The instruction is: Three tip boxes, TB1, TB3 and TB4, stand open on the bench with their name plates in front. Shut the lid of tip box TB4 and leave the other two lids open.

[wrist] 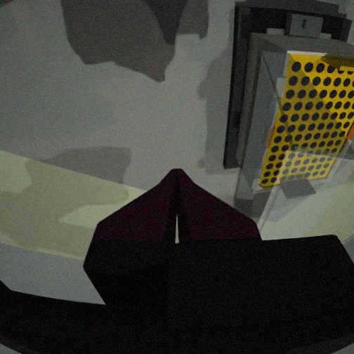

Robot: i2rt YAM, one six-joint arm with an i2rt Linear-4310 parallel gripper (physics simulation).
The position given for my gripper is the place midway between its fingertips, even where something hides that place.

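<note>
There's a grey mat [127,98] that I can see, and my gripper [176,177] is there as well.
</note>
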